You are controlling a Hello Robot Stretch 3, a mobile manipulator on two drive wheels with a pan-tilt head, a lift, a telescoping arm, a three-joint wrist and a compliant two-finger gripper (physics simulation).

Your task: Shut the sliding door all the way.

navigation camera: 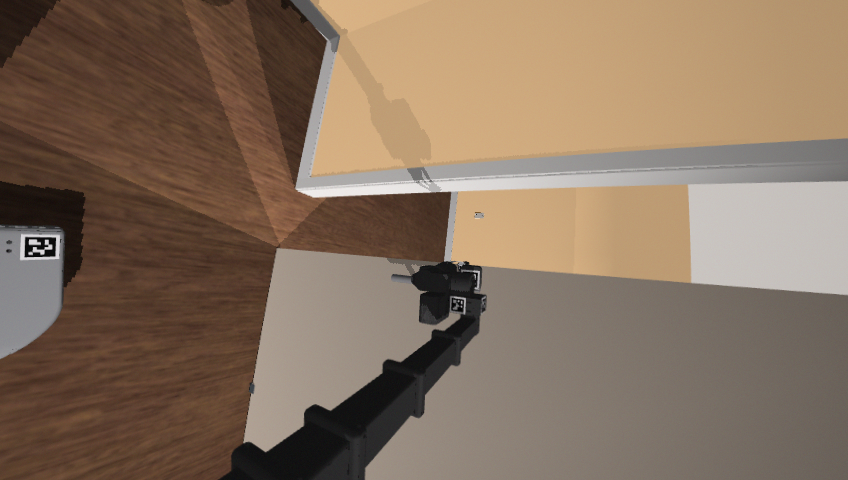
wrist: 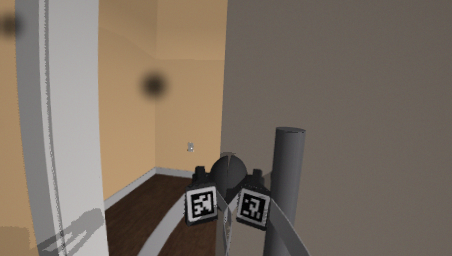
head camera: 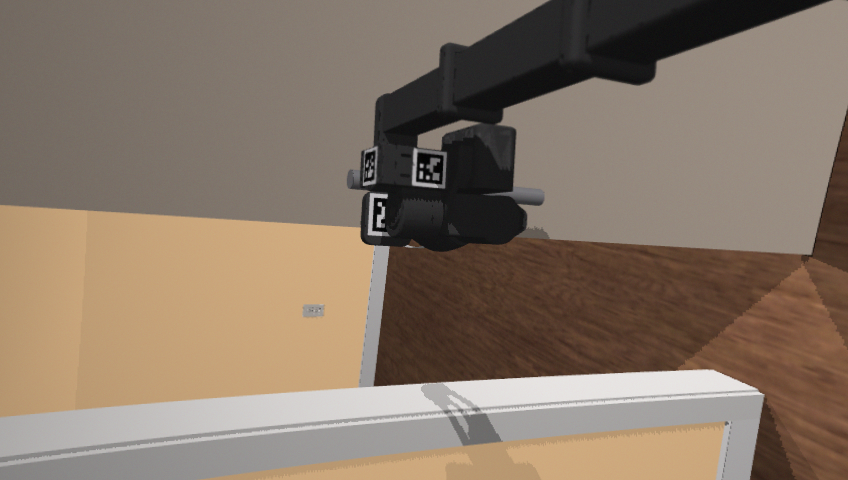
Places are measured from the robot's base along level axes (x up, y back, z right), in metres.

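Where they show: gripper, between the fingertips: [wrist: 229,173].
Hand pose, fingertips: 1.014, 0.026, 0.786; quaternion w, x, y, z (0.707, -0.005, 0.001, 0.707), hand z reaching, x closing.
Observation:
After its pixels a point has its place, as x, y, z.
The sliding door [head camera: 178,107] @(1.255, 0.148, 0.846) [navigation camera: 565,368] @(1.293, 0.273, 0.825) [wrist: 370,90] @(1.091, 0.175, 0.842) is a flat grey-brown panel. An open gap lies between its edge and the white door frame [head camera: 249,425] @(1.125, -0.288, 0.985) [navigation camera: 535,176] @(1.181, -0.290, 0.978) [wrist: 75,100] @(1.053, -0.280, 1.032). The handle, a grey round bar [head camera: 529,196] @(0.773, 0.076, 0.787) [navigation camera: 401,277] @(0.786, 0.072, 0.789) [wrist: 288,185] @(1.004, 0.077, 0.787), stands off the door's face near that edge. My gripper [wrist: 229,173] @(1.013, 0.026, 0.786) is shut, its dark fingertips pressed together with no bar between them. In the wrist view it is just left of the handle, near the door's edge. In the head view the wrist hides the fingertips and the middle of the handle.
Through the gap show a tan room wall [head camera: 226,309] @(0.848, -0.379, 3.263) [navigation camera: 511,231] @(0.798, -0.201, 3.233) [wrist: 190,100] @(0.975, -0.408, 3.267) with a small outlet [head camera: 313,310] @(0.400, -0.387, 3.260) [navigation camera: 478,214] @(0.389, -0.401, 3.261) [wrist: 190,147] @(0.397, -0.391, 3.261), and a dark wood floor [head camera: 535,303] @(0.000, -0.191, 1.805) [navigation camera: 148,356] @(0.000, 0.398, 0.388) [wrist: 150,215] @(0.000, -0.590, 2.336). The frame borders the gap opposite the door's edge. My arm [head camera: 505,71] @(1.118, 0.095, 0.334) [navigation camera: 380,392] @(1.103, 0.086, 0.224) reaches across the door's face.

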